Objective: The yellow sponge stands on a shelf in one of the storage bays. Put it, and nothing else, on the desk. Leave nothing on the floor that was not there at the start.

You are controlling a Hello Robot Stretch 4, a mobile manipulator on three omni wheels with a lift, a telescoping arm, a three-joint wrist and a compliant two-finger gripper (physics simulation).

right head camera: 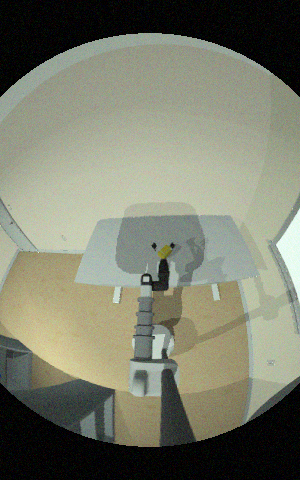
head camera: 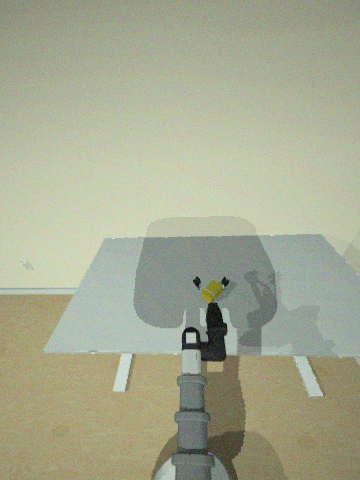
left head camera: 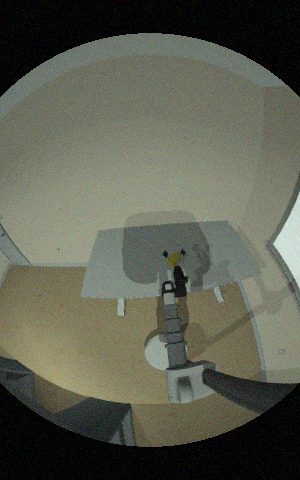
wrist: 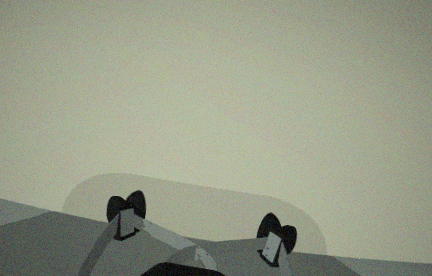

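Seen in the pictures: gripper, fingertip midpoint: (right head camera: 162,242) (head camera: 210,277) (left head camera: 173,250) (wrist: 202,219); robot's base, origin of the base link: (right head camera: 153,341) (left head camera: 165,350).
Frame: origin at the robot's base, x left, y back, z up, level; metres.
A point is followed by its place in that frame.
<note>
The yellow sponge (head camera: 212,291) {x -0.108, y -0.676, z 0.737 m} (left head camera: 174,259) (right head camera: 165,251) {x -0.113, y -0.675, z 0.737 m} is tilted over the grey desk (head camera: 80,320) {x 0.518, y -0.548, z 0.692 m} (left head camera: 102,270) {x 0.462, y -0.645, z 0.692 m} (right head camera: 95,260) {x 0.464, y -0.622, z 0.692 m} (wrist: 30,237) {x 0.233, y -0.939, z 0.692 m}, away from its edges, with a small shadow beside it. Whether it rests fully on the desk top is hard to tell. My gripper (head camera: 211,282) {x -0.093, y -0.676, z 0.841 m} (left head camera: 174,253) {x -0.093, y -0.676, z 0.841 m} (right head camera: 163,245) {x -0.093, y -0.676, z 0.841 m} (wrist: 202,219) {x -0.093, y -0.676, z 0.841 m} is open over the desk, its fingertips wide apart on either side of the sponge's far end. Thin finger strips cross over the sponge in the head view. The sponge does not show in the wrist view.
A wall stands directly behind the desk. My telescoping arm (head camera: 193,430) {x -0.003, y -0.167, z 0.938 m} (left head camera: 173,330) {x 0.002, y -0.144, z 0.938 m} (right head camera: 144,320) {x -0.004, y -0.156, z 0.938 m} reaches over the front edge. Dark storage units (left head camera: 92,415) (right head camera: 75,397) {x 0.599, y 0.684, z 0.466 m} stand at the lower left of both side head views. A bright window (left head camera: 292,240) {x -1.150, y -0.450, z 1.027 m} (right head camera: 290,260) {x -1.149, y -0.391, z 0.893 m} is at the right.
</note>
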